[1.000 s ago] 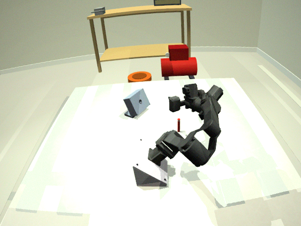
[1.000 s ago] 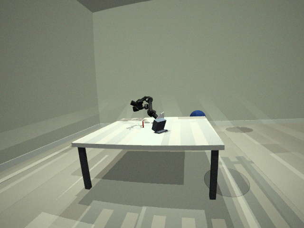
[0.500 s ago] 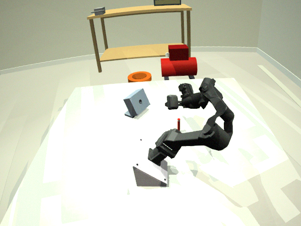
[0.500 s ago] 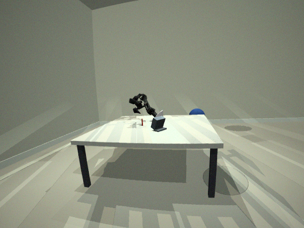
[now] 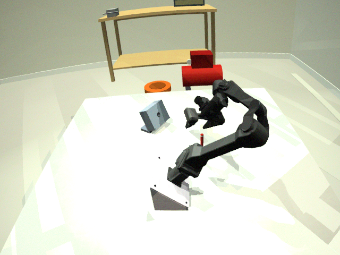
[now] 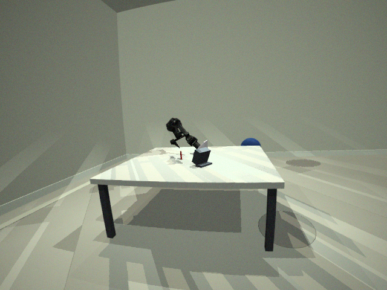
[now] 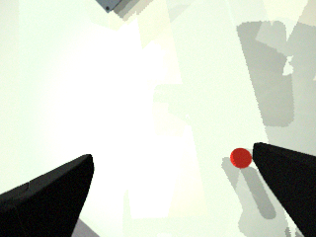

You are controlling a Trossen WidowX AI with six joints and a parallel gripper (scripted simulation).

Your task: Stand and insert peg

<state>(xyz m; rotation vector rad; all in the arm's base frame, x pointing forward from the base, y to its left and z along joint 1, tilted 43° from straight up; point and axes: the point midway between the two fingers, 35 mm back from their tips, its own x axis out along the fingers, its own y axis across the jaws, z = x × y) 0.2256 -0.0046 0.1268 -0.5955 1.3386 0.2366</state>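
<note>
The red peg is 1 cm ahead of my gripper tip, 3 cm to the right of it and 7 cm below it. From my gripper tip the other things lie so: sloped grey panel 19 cm ahead, 21 cm to the left, 5 cm below.
</note>
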